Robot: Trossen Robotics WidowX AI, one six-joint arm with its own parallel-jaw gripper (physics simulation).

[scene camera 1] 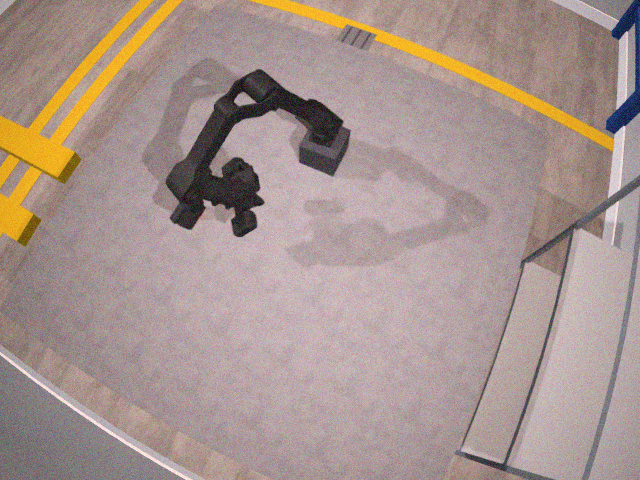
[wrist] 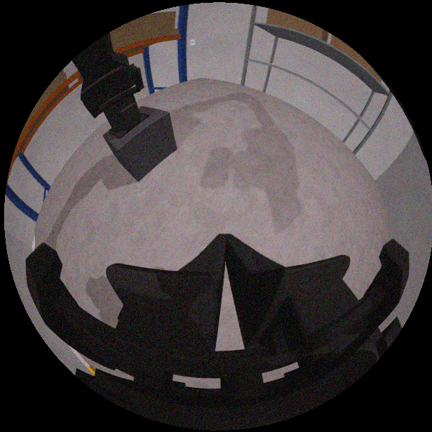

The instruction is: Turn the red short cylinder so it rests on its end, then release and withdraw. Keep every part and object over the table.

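Observation:
My gripper is shut, with its two black fingertips touching and nothing between them. In the scene view it is left of the arm's base, over the grey table top. In the wrist view a narrow wedge of grey surface shows through the gap behind the fingertips. The red short cylinder does not show in the scene view or in the wrist view, so its pose cannot be told. The arm and gripper body hide part of the surface beneath them.
The arm's dark block base stands on the grey surface. Yellow beams lie at the left edge. A grey-framed rack stands beyond the surface, at the upper right in the wrist view. Arm shadows fall across the surface.

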